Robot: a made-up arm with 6 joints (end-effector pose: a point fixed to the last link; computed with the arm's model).
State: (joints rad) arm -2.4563 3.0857 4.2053 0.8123 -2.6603 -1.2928
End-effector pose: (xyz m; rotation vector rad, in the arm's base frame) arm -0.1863 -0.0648 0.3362 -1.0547 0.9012 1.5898
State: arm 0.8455 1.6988 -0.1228 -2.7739 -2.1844 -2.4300
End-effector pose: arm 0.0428 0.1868 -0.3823 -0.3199 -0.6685 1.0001
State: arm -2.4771 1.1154 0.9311 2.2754 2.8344 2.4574
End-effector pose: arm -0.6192 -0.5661 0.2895 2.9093 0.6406 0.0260
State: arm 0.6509 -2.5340 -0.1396 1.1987 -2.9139 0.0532
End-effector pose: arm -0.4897 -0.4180 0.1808 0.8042 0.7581 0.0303
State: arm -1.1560 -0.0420 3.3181 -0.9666 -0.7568 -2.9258
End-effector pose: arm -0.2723 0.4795 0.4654 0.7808 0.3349 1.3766
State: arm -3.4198 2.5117 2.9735 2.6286 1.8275 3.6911
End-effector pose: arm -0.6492 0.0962 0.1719 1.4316 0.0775 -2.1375
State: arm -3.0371 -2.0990 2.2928 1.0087 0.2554 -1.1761
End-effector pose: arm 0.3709 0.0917 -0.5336 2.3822 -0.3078 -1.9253
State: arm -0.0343 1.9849 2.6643 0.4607 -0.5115 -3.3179
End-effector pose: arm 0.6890 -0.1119 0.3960 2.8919 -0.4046 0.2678
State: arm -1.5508 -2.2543 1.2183 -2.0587 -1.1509 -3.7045
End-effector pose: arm 0.0304 0.7907 -0.1376 1.8283 0.6552 -0.3553
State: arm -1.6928 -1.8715 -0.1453 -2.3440 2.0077 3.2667
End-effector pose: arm 0.1089 0.3229 0.5989 0.3941 0.1536 -2.4183
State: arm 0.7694 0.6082 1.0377 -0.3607 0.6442 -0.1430
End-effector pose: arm 0.5584 0.4125 0.6298 0.8908 -0.8198 0.7115
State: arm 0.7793 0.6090 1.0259 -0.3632 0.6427 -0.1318
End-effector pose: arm 0.5561 0.4200 0.6232 0.8819 -0.8049 0.7136
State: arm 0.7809 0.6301 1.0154 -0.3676 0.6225 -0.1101
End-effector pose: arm 0.5635 0.4290 0.6028 0.8463 -0.7604 0.7068
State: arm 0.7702 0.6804 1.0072 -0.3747 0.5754 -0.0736
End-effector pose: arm 0.5840 0.4388 0.5621 0.7731 -0.6738 0.6881
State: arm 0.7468 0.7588 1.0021 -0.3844 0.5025 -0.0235
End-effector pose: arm 0.6156 0.4454 0.5006 0.6660 -0.5468 0.6589
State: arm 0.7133 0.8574 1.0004 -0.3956 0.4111 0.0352
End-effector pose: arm 0.6523 0.4442 0.4228 0.5393 -0.3907 0.6242
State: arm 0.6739 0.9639 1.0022 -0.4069 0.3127 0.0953
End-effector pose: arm 0.6870 0.4329 0.3380 0.4124 -0.2233 0.5896
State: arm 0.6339 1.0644 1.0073 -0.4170 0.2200 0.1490
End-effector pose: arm 0.7145 0.4135 0.2579 0.3039 -0.0657 0.5597
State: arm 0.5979 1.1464 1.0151 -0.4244 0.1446 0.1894
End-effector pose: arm 0.7335 0.3909 0.1938 0.2257 0.0616 0.5362
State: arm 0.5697 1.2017 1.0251 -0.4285 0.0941 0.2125
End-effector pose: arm 0.7455 0.3711 0.1528 0.1816 0.1442 0.5186
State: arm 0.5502 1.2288 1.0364 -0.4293 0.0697 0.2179
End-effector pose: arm 0.7534 0.3571 0.1361 0.1682 0.1792 0.5050
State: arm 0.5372 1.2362 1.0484 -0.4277 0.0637 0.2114
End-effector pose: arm 0.7593 0.3479 0.1363 0.1741 0.1804 0.4942
